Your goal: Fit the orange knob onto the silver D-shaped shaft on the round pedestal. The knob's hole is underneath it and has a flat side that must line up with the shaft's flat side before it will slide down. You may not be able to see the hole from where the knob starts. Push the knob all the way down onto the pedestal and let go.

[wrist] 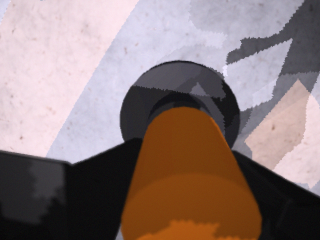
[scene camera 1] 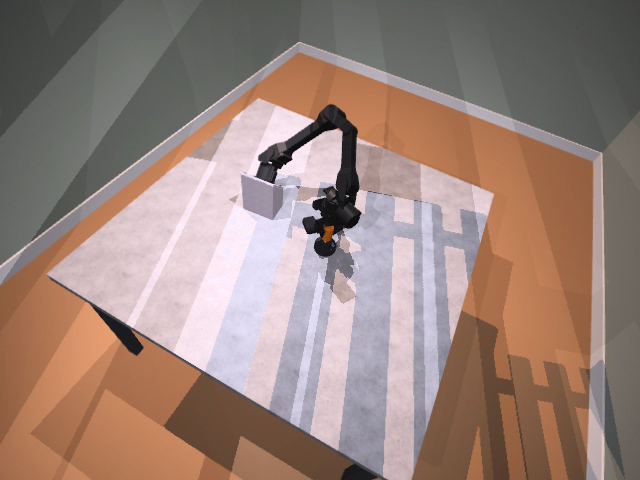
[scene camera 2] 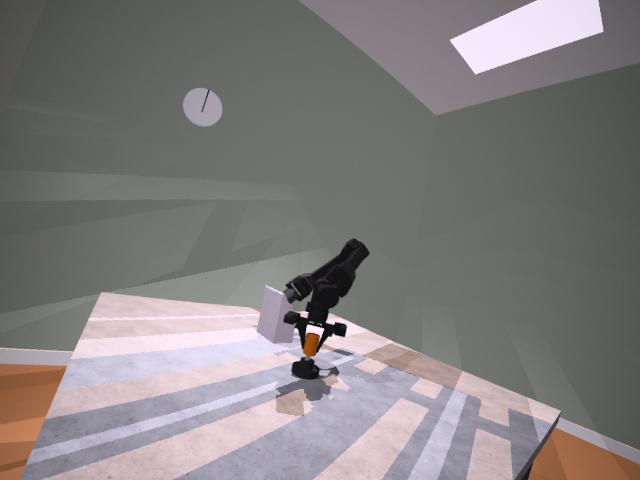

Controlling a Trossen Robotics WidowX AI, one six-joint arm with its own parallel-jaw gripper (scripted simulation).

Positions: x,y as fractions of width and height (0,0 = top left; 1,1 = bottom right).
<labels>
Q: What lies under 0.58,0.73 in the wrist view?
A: An orange knob.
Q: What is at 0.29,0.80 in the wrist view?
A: My gripper.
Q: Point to a dark round pedestal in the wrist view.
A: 0.54,0.35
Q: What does my gripper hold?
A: An orange knob.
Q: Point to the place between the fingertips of my gripper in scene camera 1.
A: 0.51,0.49
</labels>
